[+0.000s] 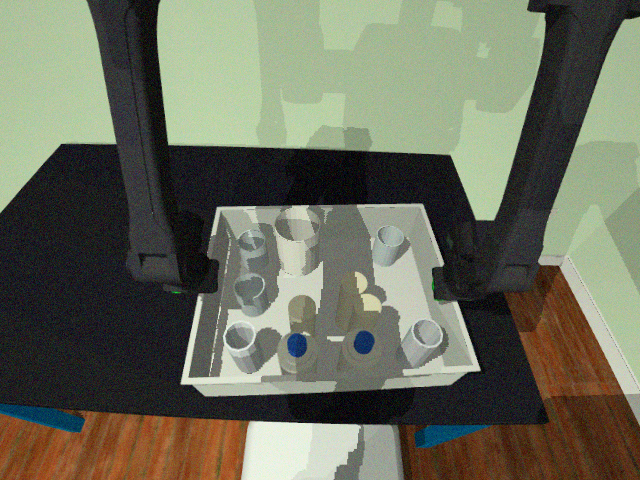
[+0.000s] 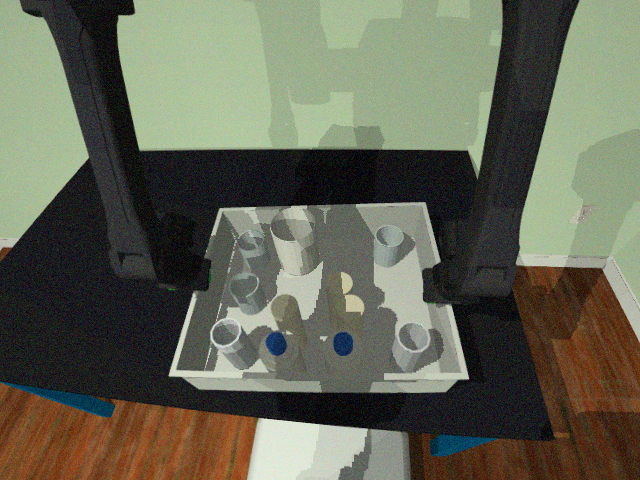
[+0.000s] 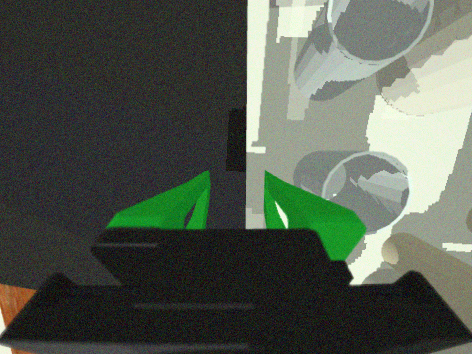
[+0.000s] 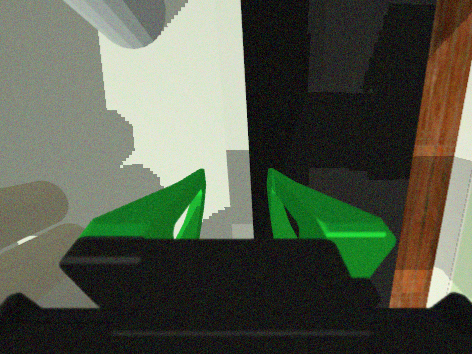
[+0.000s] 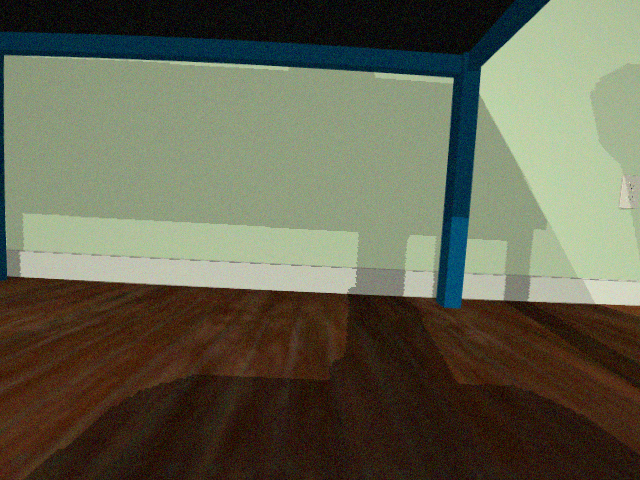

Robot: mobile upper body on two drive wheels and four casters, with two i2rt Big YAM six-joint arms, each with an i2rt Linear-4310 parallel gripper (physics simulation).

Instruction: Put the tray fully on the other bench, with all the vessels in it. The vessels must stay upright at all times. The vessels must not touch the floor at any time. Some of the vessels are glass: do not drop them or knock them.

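Frame: origin at the left arm's base, x ahead, y left, z up, level; centimetres.
Seen in the pictures: left gripper, fingertip midpoint: (image 1: 202, 279) (image 2: 201, 278) (image 3: 235, 177); right gripper, fingertip midpoint: (image 1: 442, 286) (image 4: 236, 176).
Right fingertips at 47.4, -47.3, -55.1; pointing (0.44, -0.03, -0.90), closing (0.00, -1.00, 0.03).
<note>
Pixels of each thing's middle, then the offset from my right fingertips to it, as dx, dy, dz. Level surfaces: height alone.
- white tray, body centre: (image 2: 319, 290) (image 1: 325, 290) +0.2, +26.6, -3.2
- black bench, surface height: dz -9.7
- large beaker, body centre: (image 1: 298, 242) (image 2: 296, 242) +13.4, +33.8, -2.1
- clear beaker, body centre: (image 3: 337, 183) (image 1: 251, 295) (image 2: 248, 293) -0.7, +44.1, -4.9
- wooden floor, surface height: dz -85.9
- wall outlet, body centre: (image 5: 630, 192) (image 2: 582, 214) +68.5, -84.0, -45.9
The white tray (image 1: 320, 388) (image 2: 310, 384) (image 3: 254, 75) stands on a black bench (image 1: 67, 258) (image 2: 62, 289). Its vessels look upright: a large beaker (image 1: 298, 253) (image 2: 297, 253), several clear beakers, among them one at the back right (image 1: 388, 248) (image 2: 388, 248), tan-capped vessels and two blue-capped bottles (image 1: 297, 345) (image 1: 363, 342). My left gripper (image 3: 235, 177) is partly open at the tray's left wall, one finger on each side of the wall's line, close to a clear beaker (image 3: 367, 192). My right gripper (image 4: 236, 176) is partly open, its fingers likewise straddling the right wall's line. Fingertip height is unclear. The other bench does not show.
A pale green wall (image 1: 206, 77) (image 5: 222, 144) stands behind the bench. Blue bench legs (image 5: 457, 180) reach the wooden floor (image 5: 206, 335). A white part (image 1: 320, 449) shows below the bench's front edge. A wall outlet (image 2: 584, 212) is at the right.
</note>
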